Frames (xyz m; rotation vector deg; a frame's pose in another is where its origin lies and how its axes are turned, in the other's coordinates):
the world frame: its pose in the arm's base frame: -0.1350 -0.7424 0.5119 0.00 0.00 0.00
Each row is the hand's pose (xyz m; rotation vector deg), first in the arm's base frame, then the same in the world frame.
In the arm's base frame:
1: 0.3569 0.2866 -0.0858 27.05 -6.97 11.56
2: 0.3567 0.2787 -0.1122 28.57 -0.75 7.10
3: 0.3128 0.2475 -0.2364 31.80 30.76 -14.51
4: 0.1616 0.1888 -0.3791 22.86 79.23 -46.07
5: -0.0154 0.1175 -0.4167 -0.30 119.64 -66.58
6: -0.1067 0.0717 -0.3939 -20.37 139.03 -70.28
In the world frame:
1: 0.4919 1.0290 -0.5977 27.05 -6.97 11.56
2: 0.4917 1.0211 -0.6241 28.57 -0.75 7.10
3: 0.4478 0.9899 -0.7483 31.80 30.76 -14.51
4: 0.2966 0.9312 -0.8910 22.86 79.23 -46.07
5: 0.1196 0.8599 -0.9286 -0.30 119.64 -66.58
6: 0.0283 0.8141 -0.9058 -20.37 139.03 -70.28

